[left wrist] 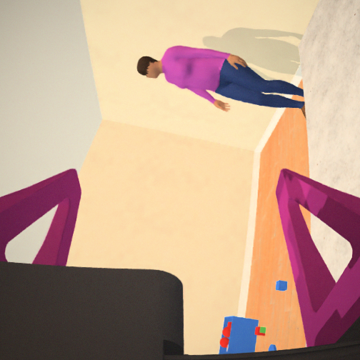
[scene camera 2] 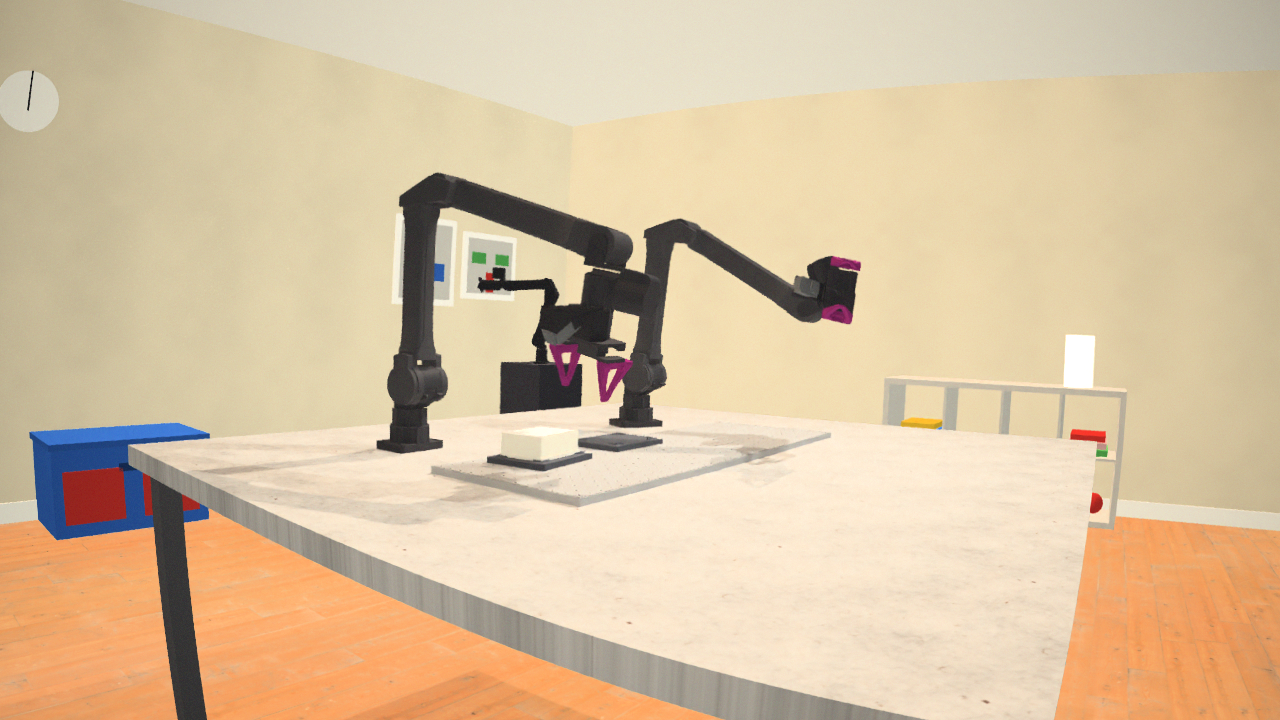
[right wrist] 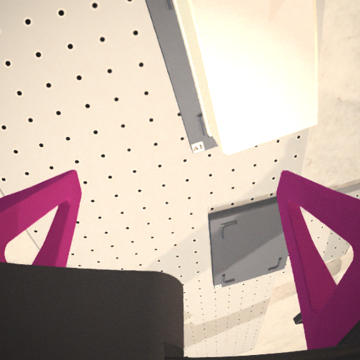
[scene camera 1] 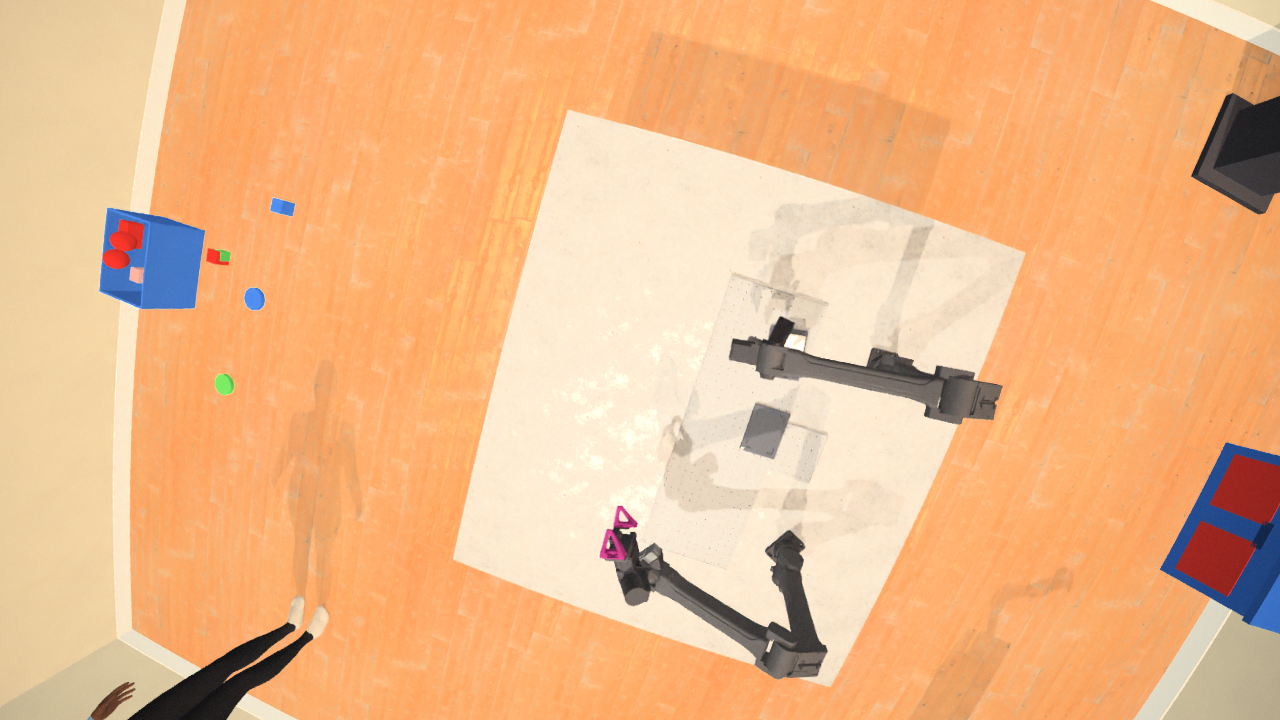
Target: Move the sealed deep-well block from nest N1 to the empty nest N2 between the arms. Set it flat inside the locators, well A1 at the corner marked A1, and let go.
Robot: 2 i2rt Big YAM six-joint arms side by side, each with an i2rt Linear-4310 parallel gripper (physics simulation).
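Seen in the pictures: left gripper, fingertip midpoint: (scene camera 2: pixel 845 283) (scene camera 1: pixel 614 517); right gripper, fingertip midpoint: (scene camera 2: pixel 584 393); left arm's base at its link origin: (scene camera 2: pixel 635 425) (scene camera 1: pixel 784 547); right arm's base at its link origin: (scene camera 2: pixel 409 448) (scene camera 1: pixel 879 368).
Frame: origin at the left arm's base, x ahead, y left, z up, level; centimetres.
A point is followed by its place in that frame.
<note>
The sealed deep-well block (scene camera 1: pixel 795 340) @(z 6.7, x 52.8, y -51.1 cm) (scene camera 2: pixel 538 443) @(z 5.5, x 57.6, y -49.5 cm) (right wrist: pixel 260 75), cream-white, sits on the dark plate of nest N1 (scene camera 2: pixel 501 462) @(z 1.8, x 53.6, y -54.7 cm) (right wrist: pixel 172 75). In the right wrist view an A1 label marks a corner of N1. The empty nest N2 (scene camera 1: pixel 765 429) @(z 2.4, x 37.4, y -24.9 cm) (scene camera 2: pixel 620 441) @(z 2.5, x 40.0, y -25.0 cm) (right wrist: pixel 245 250) is a dark plate with corner locators; its small label is unreadable. My right gripper (scene camera 2: pixel 586 392) @(z 13.7, x 56.9, y -41.0 cm) (right wrist: pixel 178 181) is open and empty, pointing down above the nests; the arm hides it in scene camera 1. My left gripper (scene camera 1: pixel 612 530) @(z 36.2, x 59.2, y 16.6 cm) (scene camera 2: pixel 848 290) @(z 36.2, x 59.2, y 16.6 cm) (left wrist: pixel 178 179) is open and empty, raised away from the nests.
A perforated pale board (scene camera 1: pixel 707 465) @(z 1.3, x 41.4, y -2.4 cm) (scene camera 2: pixel 581 493) @(z 1.2, x 77.8, y -50.7 cm) (right wrist: pixel 110 120) lies under both nests on the pale table (scene camera 1: pixel 537 358) @(z 0.0, x 108.2, y 12.6 cm) (scene camera 2: pixel 805 555) @(z 0.0, x 113.7, y -39.2 cm). The right arm's links pass over N1 in scene camera 1. A person (left wrist: pixel 195 72) stands beyond the table in the left wrist view.
</note>
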